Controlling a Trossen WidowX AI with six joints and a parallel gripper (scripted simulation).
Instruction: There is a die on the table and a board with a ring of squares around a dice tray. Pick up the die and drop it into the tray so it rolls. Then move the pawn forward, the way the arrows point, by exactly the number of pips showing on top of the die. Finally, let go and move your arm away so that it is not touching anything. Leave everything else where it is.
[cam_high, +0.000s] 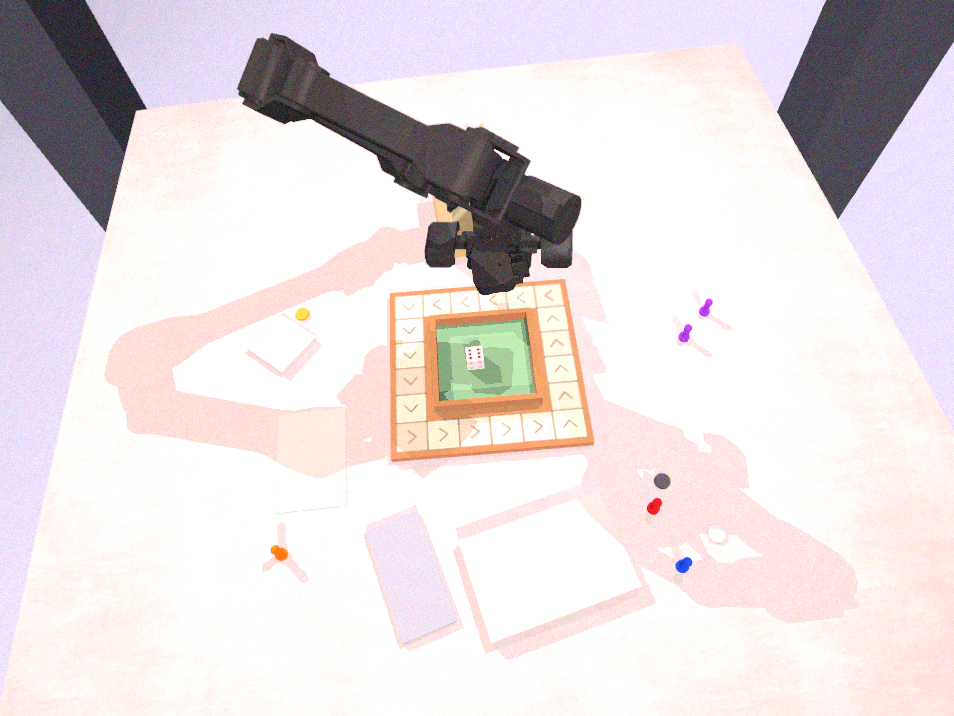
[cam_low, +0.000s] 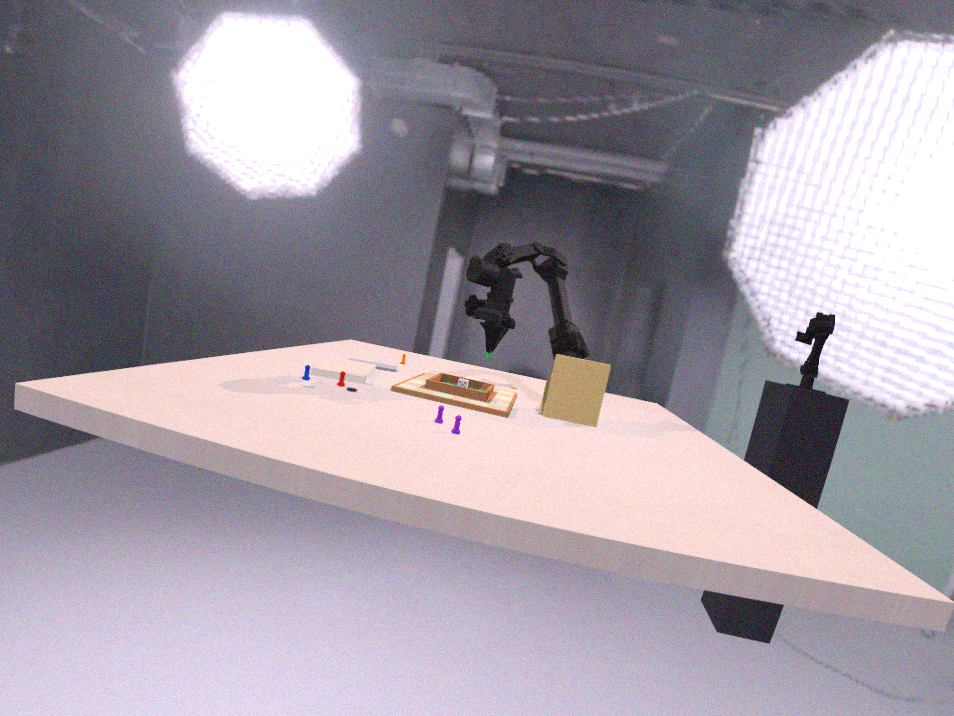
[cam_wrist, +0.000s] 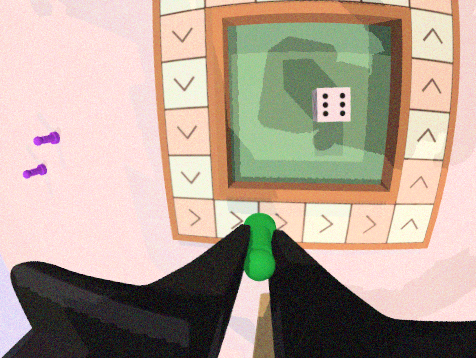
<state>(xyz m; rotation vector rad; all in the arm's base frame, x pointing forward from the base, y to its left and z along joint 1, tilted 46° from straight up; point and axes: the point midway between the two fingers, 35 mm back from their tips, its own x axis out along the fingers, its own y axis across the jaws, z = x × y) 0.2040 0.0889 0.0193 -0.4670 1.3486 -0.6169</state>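
Right now the white die is 60 mm ahead of my gripper tip, 50 mm to the right of it and 100 mm below it. Round my gripper tip: dice tray (60 mm ahead, 30 mm to the right, 120 mm below); dark disc (260 mm ahead, 200 mm to the left, 130 mm below); green pawn (10 mm above).
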